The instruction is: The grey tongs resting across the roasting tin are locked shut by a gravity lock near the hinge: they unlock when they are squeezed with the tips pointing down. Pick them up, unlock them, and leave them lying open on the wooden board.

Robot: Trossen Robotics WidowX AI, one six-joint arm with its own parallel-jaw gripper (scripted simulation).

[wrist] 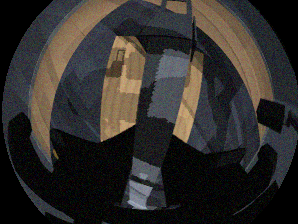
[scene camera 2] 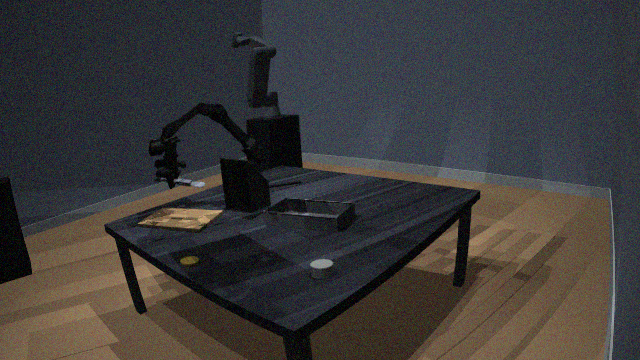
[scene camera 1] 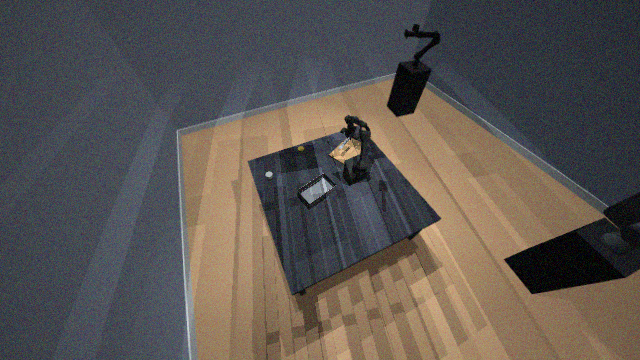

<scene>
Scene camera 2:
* wooden board: 192,220
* roasting tin: 332,216
</scene>
